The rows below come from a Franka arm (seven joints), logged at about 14 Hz.
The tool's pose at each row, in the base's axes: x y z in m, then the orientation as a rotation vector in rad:
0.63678 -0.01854 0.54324 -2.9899 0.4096 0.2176
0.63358 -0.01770 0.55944 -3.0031 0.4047 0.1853
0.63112 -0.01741 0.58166 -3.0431 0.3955 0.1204
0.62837 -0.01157 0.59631 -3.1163 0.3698 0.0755
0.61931 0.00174 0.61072 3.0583 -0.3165 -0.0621
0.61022 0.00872 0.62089 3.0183 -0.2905 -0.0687
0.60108 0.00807 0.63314 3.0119 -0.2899 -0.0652
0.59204 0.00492 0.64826 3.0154 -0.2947 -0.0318
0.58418 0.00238 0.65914 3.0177 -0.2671 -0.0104
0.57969 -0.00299 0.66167 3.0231 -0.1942 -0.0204
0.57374 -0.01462 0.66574 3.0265 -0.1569 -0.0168
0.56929 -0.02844 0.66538 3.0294 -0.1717 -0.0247
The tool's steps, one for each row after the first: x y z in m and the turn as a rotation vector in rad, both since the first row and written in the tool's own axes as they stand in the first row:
-0.00582 -0.00146 -0.01541 -0.0076 0.0227 -0.0049
-0.01173 -0.00317 -0.03690 -0.0373 0.0703 -0.0143
-0.01817 -0.00939 -0.05017 -0.1022 0.1085 -0.0333
-0.03251 -0.02100 -0.06142 -0.1716 0.1240 -0.0587
-0.04457 -0.02615 -0.06934 -0.2152 0.1242 -0.0697
-0.05505 -0.02417 -0.08031 -0.2213 0.1272 -0.0693
-0.06523 -0.02011 -0.09446 -0.2148 0.1488 -0.0680
-0.07377 -0.01655 -0.10450 -0.2147 0.1619 -0.0870
-0.07706 -0.01042 -0.10714 -0.2195 0.1529 -0.1347
-0.08037 0.00196 -0.11195 -0.2199 0.1539 -0.1596
-0.08099 0.01644 -0.11288 -0.2162 0.1487 -0.1499

